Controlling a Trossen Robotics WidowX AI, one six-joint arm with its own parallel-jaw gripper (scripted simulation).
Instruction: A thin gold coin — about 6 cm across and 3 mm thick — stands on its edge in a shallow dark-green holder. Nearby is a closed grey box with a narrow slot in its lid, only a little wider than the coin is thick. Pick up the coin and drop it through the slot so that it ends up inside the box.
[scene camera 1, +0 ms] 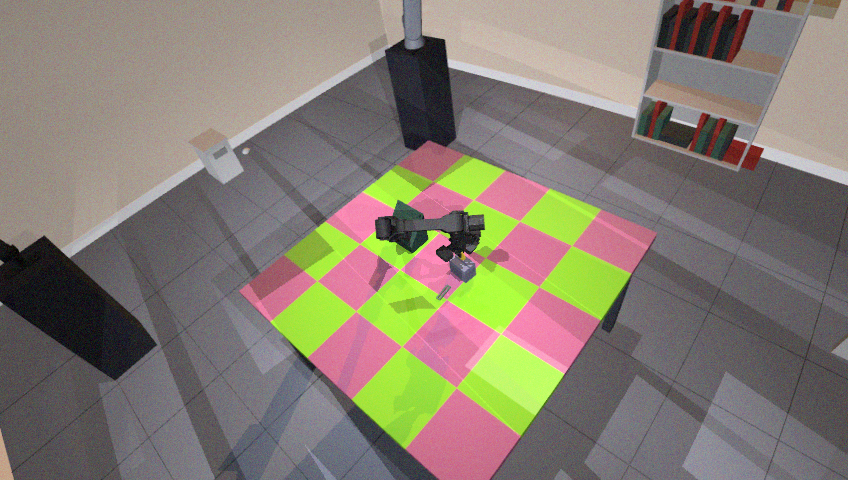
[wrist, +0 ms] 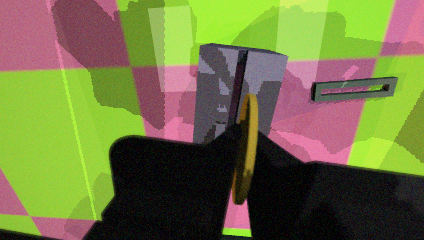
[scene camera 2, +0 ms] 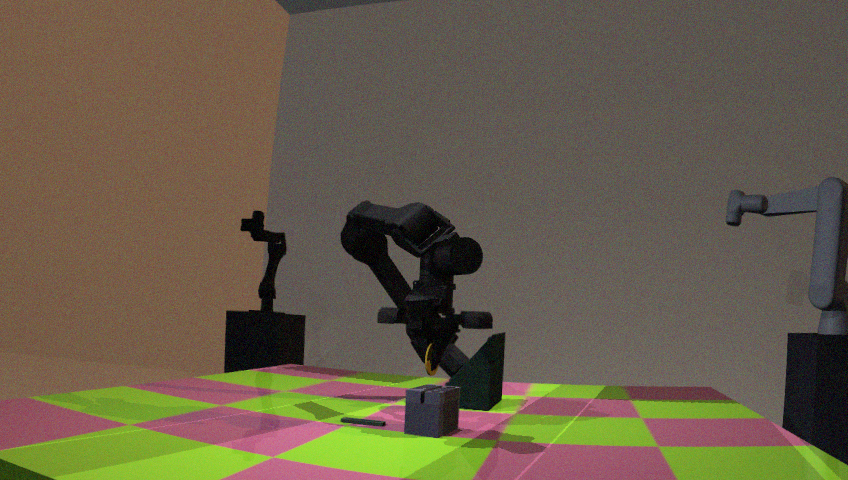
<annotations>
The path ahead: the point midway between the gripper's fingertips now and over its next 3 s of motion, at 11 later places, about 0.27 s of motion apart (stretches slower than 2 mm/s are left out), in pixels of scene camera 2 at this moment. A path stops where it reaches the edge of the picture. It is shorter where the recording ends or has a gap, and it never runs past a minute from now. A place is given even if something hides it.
My gripper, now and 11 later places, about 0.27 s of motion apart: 432,369; 431,369; 432,369; 434,371; 435,371; 435,371; 434,373; 434,376; 434,378; 434,378; 434,364; 435,345
</annotations>
